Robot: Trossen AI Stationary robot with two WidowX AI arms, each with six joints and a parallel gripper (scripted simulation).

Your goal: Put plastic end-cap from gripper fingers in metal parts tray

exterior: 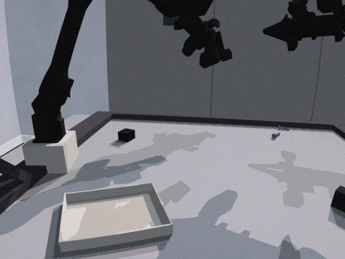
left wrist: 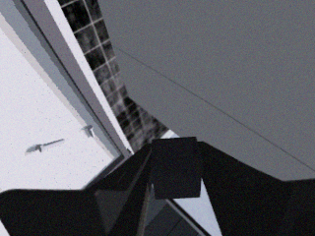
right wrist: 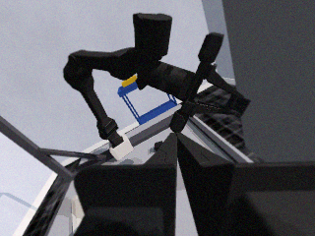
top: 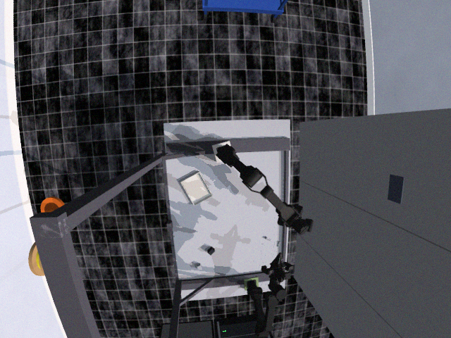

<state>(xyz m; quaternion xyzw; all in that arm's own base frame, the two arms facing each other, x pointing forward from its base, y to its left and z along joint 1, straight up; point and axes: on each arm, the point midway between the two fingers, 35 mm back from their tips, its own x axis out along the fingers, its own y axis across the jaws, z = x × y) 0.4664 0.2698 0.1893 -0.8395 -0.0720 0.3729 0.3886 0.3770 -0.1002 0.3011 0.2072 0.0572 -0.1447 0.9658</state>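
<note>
Now: the metal parts tray 490 mm behind my left hand, 270 mm to the left of it and 250 mm below it. From my left hand the other things lie so: black plastic end-cap: 30 mm to the right, 10 mm below; then metal part: 120 mm behind, 180 mm to the right, 250 mm below.
</note>
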